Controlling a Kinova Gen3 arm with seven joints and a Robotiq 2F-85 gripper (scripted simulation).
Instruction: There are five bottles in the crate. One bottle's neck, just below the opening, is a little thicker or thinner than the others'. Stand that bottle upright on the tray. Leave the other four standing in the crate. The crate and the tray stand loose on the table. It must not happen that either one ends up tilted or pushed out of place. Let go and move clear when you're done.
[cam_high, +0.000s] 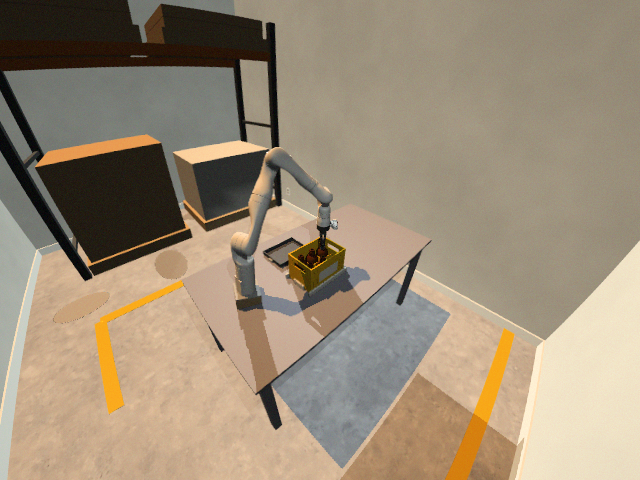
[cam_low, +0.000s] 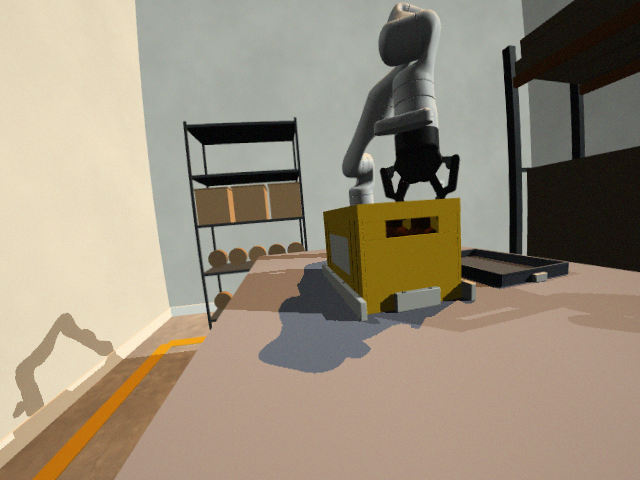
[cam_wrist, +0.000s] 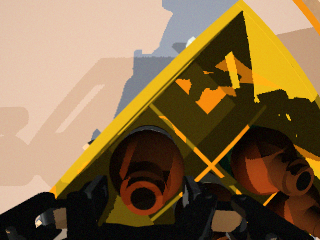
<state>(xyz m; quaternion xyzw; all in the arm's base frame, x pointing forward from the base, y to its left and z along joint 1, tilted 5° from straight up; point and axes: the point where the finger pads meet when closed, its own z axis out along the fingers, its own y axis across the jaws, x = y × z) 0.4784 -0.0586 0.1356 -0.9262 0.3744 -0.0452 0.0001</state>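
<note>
Now: hand 18 cm past the brown bottle, 9 cm to the left of it and 7 cm above it. From my hand the other things lie so: dark tray (24 cm to the left, 14 cm below, 9 cm behind); yellow crate (9 cm behind, 7 cm below, 5 cm to the right).
</note>
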